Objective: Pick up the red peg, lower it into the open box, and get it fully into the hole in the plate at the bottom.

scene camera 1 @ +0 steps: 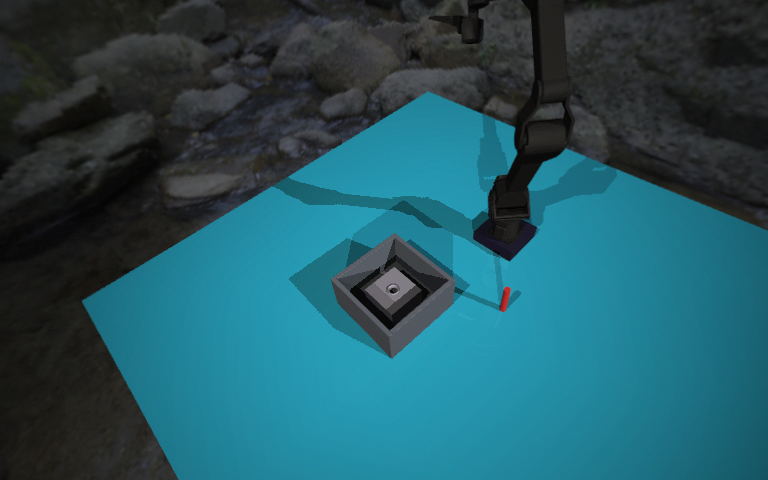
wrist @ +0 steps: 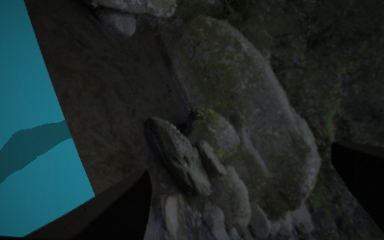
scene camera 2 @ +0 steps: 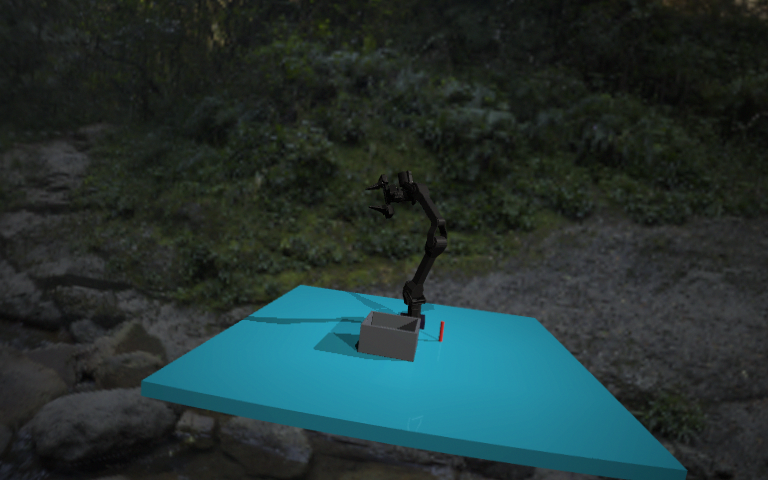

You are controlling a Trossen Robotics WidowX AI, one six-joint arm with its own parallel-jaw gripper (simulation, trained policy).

Scene:
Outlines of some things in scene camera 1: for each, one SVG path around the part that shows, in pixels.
A dark grey box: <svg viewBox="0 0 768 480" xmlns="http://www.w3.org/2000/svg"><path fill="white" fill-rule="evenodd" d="M396 233L331 278L337 303L391 358L397 355L453 305L456 281ZM393 267L422 290L422 303L395 326L392 326L367 302L365 294L367 287Z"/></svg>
A grey plate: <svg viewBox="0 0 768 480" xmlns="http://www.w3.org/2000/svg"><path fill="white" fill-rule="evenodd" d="M393 267L367 287L365 294L367 302L392 326L395 326L422 303L422 290Z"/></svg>

